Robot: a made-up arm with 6 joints. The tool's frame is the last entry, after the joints. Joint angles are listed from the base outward.
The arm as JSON. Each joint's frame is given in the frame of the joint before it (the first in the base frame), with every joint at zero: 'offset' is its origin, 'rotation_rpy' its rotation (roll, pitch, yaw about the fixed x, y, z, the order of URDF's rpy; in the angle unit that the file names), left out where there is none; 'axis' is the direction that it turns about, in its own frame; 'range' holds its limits. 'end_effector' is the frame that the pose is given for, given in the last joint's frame.
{
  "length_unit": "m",
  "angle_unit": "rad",
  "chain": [
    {
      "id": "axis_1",
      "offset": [
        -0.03,
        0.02,
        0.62
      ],
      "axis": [
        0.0,
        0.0,
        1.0
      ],
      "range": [
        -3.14,
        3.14
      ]
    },
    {
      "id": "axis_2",
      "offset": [
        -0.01,
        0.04,
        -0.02
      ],
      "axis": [
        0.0,
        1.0,
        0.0
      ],
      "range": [
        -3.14,
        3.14
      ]
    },
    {
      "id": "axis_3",
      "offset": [
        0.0,
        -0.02,
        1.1
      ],
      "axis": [
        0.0,
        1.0,
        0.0
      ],
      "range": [
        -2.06,
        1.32
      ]
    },
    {
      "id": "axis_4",
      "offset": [
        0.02,
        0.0,
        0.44
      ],
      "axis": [
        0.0,
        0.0,
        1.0
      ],
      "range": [
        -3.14,
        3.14
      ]
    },
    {
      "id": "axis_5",
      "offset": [
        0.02,
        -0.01,
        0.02
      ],
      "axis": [
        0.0,
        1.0,
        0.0
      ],
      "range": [
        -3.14,
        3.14
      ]
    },
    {
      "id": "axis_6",
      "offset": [
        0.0,
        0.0,
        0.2
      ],
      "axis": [
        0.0,
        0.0,
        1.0
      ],
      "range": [
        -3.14,
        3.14
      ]
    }
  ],
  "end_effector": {
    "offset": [
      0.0,
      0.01,
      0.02
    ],
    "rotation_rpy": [
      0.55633,
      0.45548,
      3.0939
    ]
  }
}
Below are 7 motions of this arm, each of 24 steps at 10 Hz.
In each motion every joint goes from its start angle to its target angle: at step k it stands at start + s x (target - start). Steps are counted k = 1, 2, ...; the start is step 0. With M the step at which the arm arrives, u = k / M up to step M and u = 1 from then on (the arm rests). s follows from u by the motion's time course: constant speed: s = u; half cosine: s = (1 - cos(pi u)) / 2; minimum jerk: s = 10 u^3 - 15 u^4 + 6 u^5.
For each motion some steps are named. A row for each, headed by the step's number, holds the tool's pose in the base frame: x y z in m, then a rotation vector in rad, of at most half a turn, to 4 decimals.
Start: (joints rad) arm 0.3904 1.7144 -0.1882 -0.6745 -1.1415 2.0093
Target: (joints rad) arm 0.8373 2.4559 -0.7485 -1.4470 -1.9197 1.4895
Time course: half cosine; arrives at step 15
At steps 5, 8, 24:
5: 1.2362 0.8991 0.3611 -0.0007 -0.4134 -0.8914
8: 0.9641 0.9961 0.0778 0.0984 -0.7271 -0.6242
24: 0.5305 0.9419 -0.2909 0.3500 -1.0243 -0.1201

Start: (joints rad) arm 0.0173 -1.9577 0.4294 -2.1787 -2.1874 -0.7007
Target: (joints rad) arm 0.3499 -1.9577 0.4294 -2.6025 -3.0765 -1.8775
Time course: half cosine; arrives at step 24
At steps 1, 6, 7, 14, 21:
1: -1.3937 0.1493 0.3104 -0.4404 0.2337 -1.2588
6: -1.3761 0.0685 0.3065 -0.4558 0.2061 -1.3998
7: -1.3694 0.0407 0.3044 -0.4669 0.1967 -1.4464
14: -1.2999 -0.1969 0.2669 -0.6969 0.0919 -1.7844
21: -1.2401 -0.3655 0.2182 -1.0103 -0.0572 -1.9041

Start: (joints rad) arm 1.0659 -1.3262 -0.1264 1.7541 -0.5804 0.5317
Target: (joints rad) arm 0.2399 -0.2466 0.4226 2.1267 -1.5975 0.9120
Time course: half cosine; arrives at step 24
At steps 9, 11, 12, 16, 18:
9: -0.8840 -1.0645 1.6008 1.3807 0.6858 0.6210
11: -0.8273 -0.8452 1.7931 1.3204 0.8822 0.4920
12: -0.7762 -0.7333 1.8753 1.3068 0.9871 0.4187
16: -0.4695 -0.3611 2.0709 1.3680 1.3901 0.1036
18: -0.3076 -0.2484 2.0970 1.4466 1.5488 -0.0403

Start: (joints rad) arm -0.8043 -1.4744 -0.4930 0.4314 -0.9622 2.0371
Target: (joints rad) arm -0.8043 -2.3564 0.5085 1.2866 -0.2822 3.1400
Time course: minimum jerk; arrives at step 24
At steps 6, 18, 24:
6: -1.2035 1.1361 0.2836 0.2671 -2.0717 0.6337
18: -1.0987 1.0716 -0.2769 -0.9235 -0.8974 0.3722
24: -1.0476 1.0404 -0.3351 -1.0483 -0.7067 0.3668

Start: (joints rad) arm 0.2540 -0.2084 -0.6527 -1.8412 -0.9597 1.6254
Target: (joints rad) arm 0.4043 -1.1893 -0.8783 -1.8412 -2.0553 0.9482
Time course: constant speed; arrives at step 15
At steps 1, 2, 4, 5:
1: -0.7845 0.0133 2.0370 -1.3223 1.4758 1.5673
2: -0.8671 -0.0106 1.9745 -1.3172 1.4428 1.4344
4: -1.0140 -0.0613 1.8355 -1.2858 1.3570 1.1803
5: -1.0779 -0.0878 1.7599 -1.2601 1.3061 1.0595

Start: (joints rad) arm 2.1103 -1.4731 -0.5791 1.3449 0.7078 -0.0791
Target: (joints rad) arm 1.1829 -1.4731 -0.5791 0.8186 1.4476 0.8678
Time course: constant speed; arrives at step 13
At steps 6, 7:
6: -0.0496 -1.6582 0.5441 2.1794 -0.1625 -0.5788
7: -0.1703 -1.6483 0.5582 2.0961 -0.2729 -0.6184

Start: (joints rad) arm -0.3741 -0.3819 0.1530 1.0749 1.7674 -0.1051
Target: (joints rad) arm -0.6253 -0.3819 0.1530 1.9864 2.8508 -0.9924
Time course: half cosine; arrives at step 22
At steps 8, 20, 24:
8: -0.3229 0.4093 1.9760 -1.1700 -1.8618 -1.3052
20: -0.3676 0.3782 1.8609 -0.7575 -2.6095 0.1555
24: -0.3678 0.3755 1.8598 -0.7332 -2.6193 0.2022

